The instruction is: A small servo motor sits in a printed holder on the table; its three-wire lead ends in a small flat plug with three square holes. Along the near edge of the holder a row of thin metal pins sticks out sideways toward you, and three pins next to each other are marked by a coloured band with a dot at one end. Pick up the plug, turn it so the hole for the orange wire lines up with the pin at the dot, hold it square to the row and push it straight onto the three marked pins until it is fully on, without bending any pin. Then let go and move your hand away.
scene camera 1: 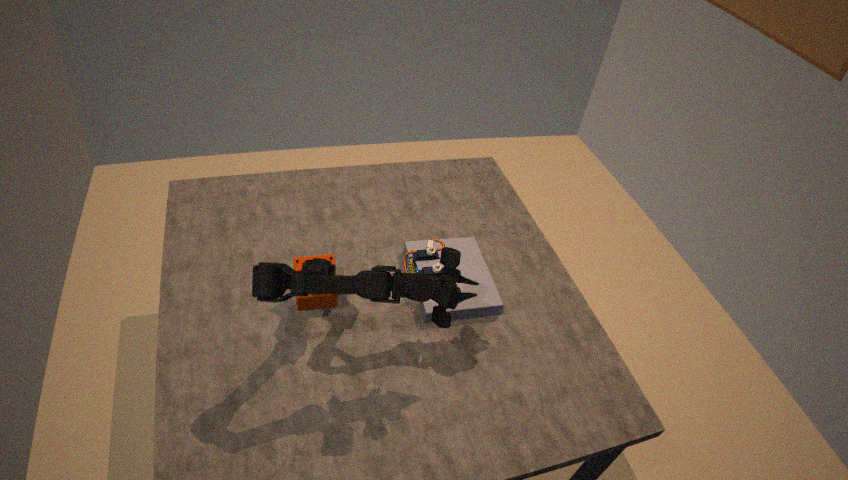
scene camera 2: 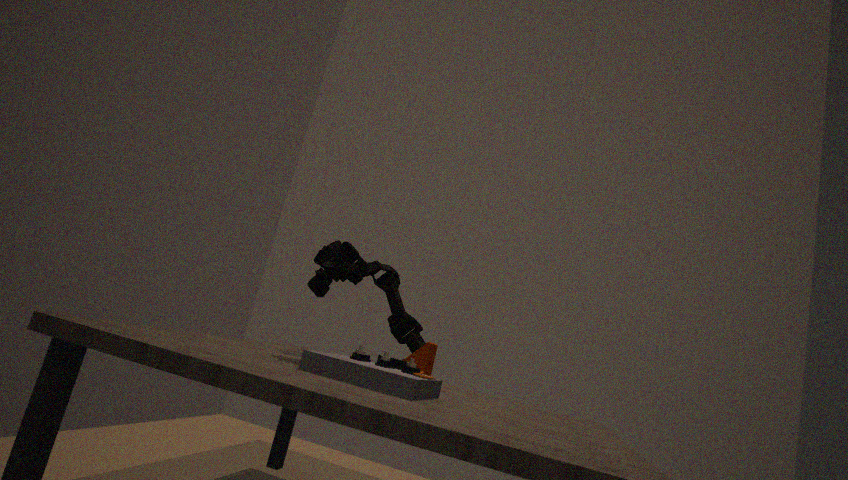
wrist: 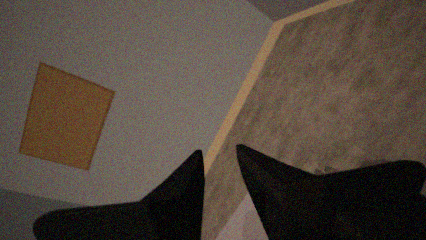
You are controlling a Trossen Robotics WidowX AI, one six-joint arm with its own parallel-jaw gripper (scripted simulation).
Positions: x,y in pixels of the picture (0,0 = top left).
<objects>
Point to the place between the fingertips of my gripper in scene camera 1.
477,289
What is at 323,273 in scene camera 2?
My gripper.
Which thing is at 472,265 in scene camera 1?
A grey printed holder.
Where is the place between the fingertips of my gripper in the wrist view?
219,153
</objects>
